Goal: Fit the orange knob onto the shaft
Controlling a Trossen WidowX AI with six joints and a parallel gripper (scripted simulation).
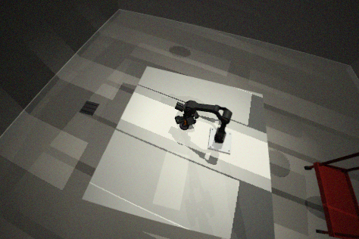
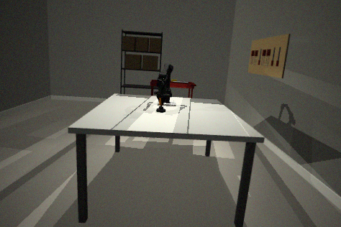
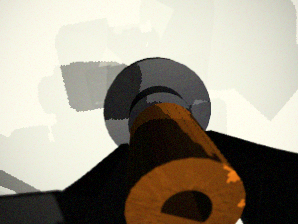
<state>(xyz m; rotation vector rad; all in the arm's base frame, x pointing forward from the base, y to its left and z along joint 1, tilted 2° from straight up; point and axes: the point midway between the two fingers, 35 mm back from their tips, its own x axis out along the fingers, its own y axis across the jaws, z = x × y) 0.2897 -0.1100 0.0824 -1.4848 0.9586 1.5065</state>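
The orange knob lies 2 cm above my gripper tip. The rest, counted from my gripper tip: dark round pedestal: 4 cm below.
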